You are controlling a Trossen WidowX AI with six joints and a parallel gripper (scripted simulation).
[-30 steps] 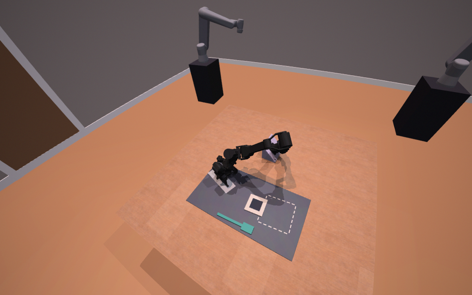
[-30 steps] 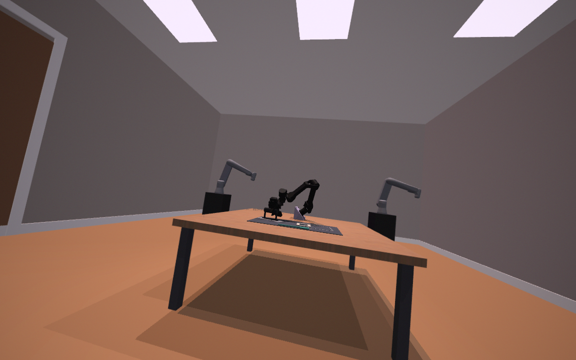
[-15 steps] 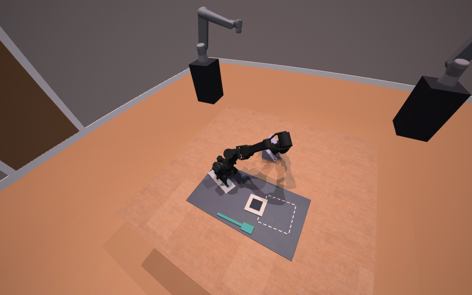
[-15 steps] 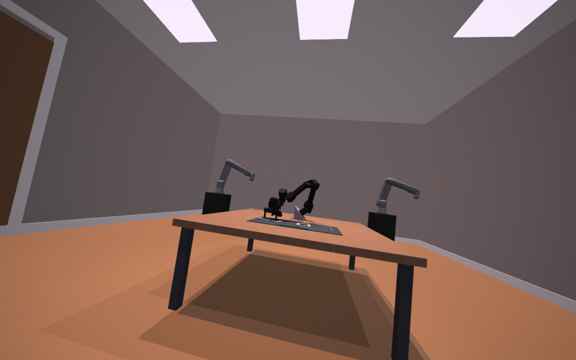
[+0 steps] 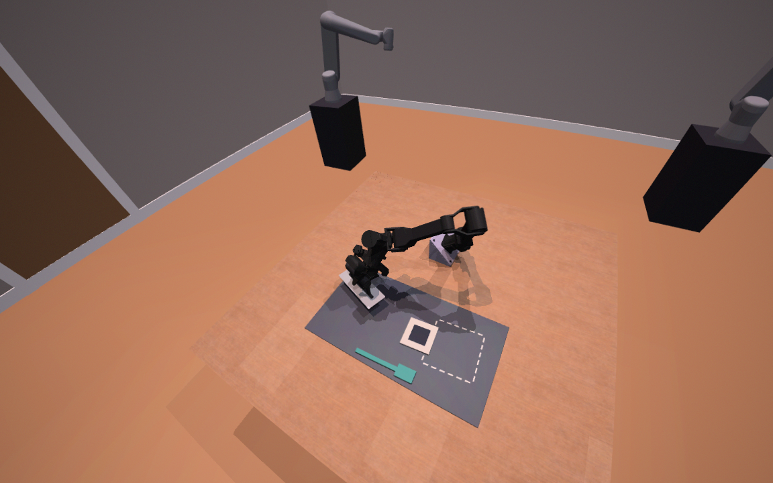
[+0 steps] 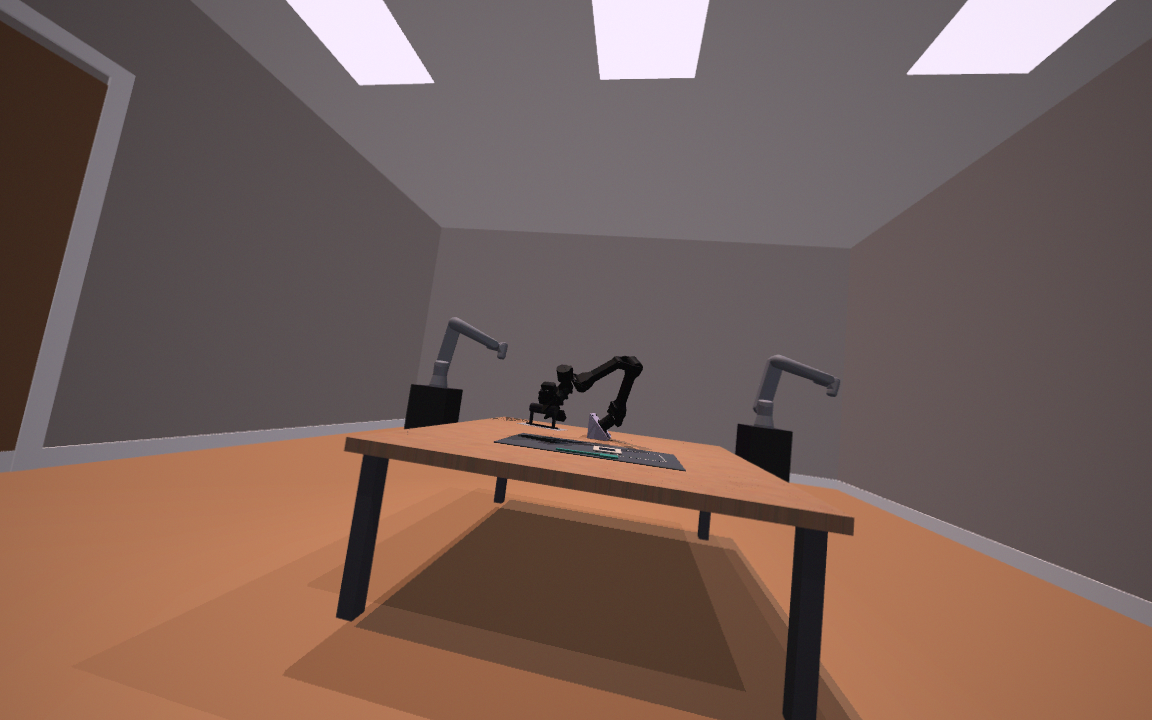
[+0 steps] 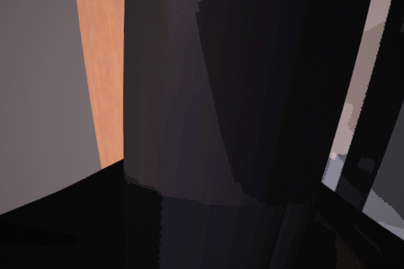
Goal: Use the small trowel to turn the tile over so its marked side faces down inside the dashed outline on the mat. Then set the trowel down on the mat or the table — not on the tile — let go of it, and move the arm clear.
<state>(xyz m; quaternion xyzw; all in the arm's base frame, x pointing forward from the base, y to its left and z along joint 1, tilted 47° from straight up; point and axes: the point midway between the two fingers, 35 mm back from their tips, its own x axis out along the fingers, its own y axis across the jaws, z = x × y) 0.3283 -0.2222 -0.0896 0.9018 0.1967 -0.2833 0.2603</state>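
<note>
The mat is 20 cm to the left of my gripper tip, 12 cm below it and 4 cm ahead of it. Also, from my gripper tip: teal trowel: 22 cm to the left, 18 cm ahead, 9 cm below; tile: 26 cm to the left, 9 cm below, 4 cm ahead.
</note>
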